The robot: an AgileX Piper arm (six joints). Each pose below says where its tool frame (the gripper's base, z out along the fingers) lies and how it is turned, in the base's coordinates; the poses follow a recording.
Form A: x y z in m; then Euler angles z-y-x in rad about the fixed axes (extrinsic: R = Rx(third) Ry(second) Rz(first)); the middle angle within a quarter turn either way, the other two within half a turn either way.
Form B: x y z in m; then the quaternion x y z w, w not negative. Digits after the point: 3 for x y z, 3 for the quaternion.
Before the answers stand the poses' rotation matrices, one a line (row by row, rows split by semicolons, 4 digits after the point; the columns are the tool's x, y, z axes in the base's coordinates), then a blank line. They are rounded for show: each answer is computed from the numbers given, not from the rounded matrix.
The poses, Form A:
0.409, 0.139, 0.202, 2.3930, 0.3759, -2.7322
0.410, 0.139, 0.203, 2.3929, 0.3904, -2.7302
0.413, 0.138, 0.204, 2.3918, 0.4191, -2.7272
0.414, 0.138, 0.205, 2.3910, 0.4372, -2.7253
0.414, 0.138, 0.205, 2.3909, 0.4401, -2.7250
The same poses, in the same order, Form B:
-0.6815 -0.6331 0.3671; -0.5173 0.7716 0.3703; -0.5177 0.0624 -0.8533
-0.6775 -0.6295 0.3806; -0.5124 0.7750 0.3698; -0.5277 0.0555 -0.8476
-0.6685 -0.6225 0.4069; -0.5039 0.7815 0.3678; -0.5470 0.0408 -0.8361
-0.6625 -0.6179 0.4234; -0.4986 0.7856 0.3663; -0.5590 0.0316 -0.8286
-0.6615 -0.6171 0.4260; -0.4977 0.7863 0.3661; -0.5609 0.0301 -0.8273

0.409, 0.139, 0.202, -0.316, 0.909, 0.119, 0.243
0.410, 0.139, 0.203, -0.314, 0.908, 0.117, 0.250
0.413, 0.138, 0.204, -0.311, 0.906, 0.113, 0.263
0.414, 0.138, 0.205, -0.308, 0.905, 0.110, 0.271
0.414, 0.138, 0.205, -0.308, 0.905, 0.109, 0.273

